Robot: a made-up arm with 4 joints. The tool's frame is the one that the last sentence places.
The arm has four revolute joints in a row. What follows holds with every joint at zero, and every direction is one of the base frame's. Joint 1 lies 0.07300 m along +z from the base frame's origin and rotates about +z. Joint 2 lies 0.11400 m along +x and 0.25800 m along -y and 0.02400 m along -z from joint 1 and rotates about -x. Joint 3 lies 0.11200 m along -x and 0.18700 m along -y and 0.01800 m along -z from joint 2 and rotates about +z. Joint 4 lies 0.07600 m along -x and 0.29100 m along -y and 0.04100 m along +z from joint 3 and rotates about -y. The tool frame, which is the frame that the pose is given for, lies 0.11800 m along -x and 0.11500 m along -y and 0.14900 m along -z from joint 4; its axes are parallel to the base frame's.
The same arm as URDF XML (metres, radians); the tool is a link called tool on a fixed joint. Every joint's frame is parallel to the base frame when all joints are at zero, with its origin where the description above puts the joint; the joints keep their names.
<robot name="arm">
<joint name="tool_fixed" type="fixed"><parent link="link4"/><child link="tool"/><origin xyz="-0.118 -0.115 -0.149"/></joint>
<joint name="joint 4" type="continuous"><parent link="link3"/><child link="link4"/><origin xyz="-0.076 -0.291 0.041"/><axis xyz="0 -1 0"/></joint>
<joint name="joint 3" type="continuous"><parent link="link2"/><child link="link3"/><origin xyz="-0.112 -0.187 -0.018"/><axis xyz="0 0 1"/></joint>
<joint name="joint 2" type="continuous"><parent link="link1"/><child link="link2"/><origin xyz="0.114 -0.258 -0.024"/><axis xyz="-1 0 0"/></joint>
<joint name="joint 1" type="continuous"><parent link="base"/><child link="link1"/><origin xyz="0 0 0.073"/><axis xyz="0 0 1"/></joint>
<link name="base"/>
<link name="link1"/>
<link name="link2"/>
<link name="link3"/>
<link name="link4"/>
<link name="tool"/>
</robot>

